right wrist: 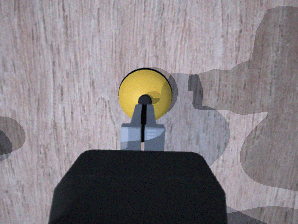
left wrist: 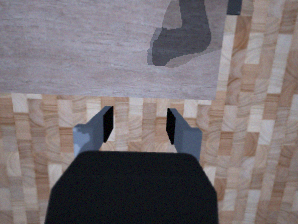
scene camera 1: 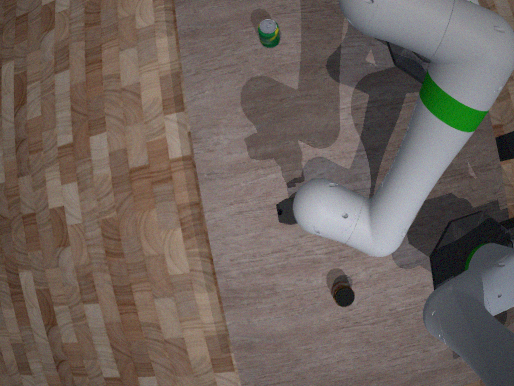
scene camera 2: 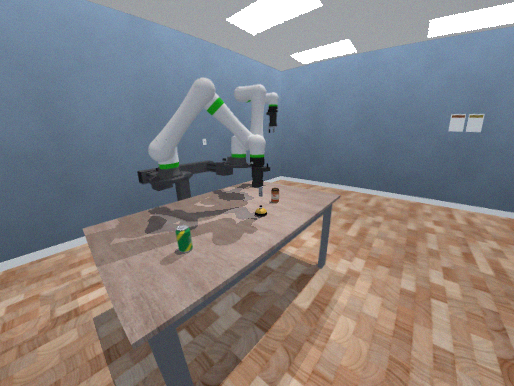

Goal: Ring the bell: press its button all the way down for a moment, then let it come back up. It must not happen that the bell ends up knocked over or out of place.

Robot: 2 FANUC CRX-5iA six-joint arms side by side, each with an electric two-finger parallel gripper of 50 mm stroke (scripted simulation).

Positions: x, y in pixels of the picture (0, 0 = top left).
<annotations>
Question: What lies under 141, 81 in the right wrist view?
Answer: A bell.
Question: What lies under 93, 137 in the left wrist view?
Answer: The left gripper.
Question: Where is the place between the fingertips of the right gripper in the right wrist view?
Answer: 144, 115
</annotations>
